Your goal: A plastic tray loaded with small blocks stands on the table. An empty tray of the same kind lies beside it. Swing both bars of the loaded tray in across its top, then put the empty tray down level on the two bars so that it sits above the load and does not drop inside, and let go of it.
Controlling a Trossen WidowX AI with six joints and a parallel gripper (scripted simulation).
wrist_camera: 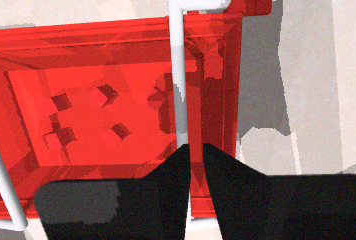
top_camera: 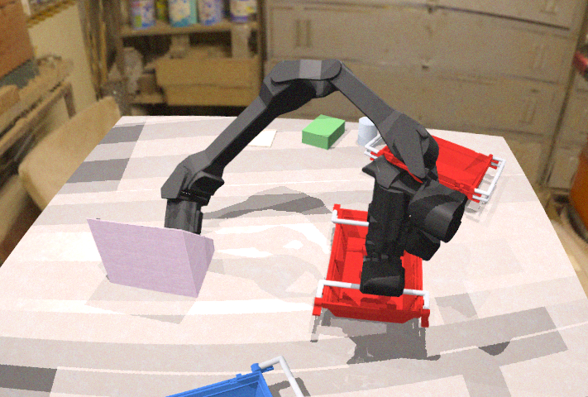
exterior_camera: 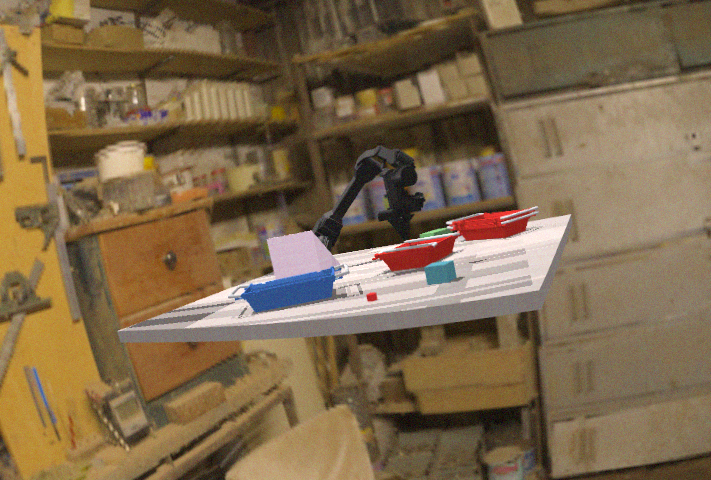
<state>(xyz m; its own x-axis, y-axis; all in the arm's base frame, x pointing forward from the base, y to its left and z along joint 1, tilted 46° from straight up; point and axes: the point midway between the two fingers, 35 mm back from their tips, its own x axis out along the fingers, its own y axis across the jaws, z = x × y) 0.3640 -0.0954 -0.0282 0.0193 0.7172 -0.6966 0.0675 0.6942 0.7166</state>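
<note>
The blue tray is 310 mm to the right of my gripper tip, 240 mm behind it and 40 mm below it. Round my gripper tip: teal cube (290 mm to the right, 200 mm ahead, 70 mm below).
</note>
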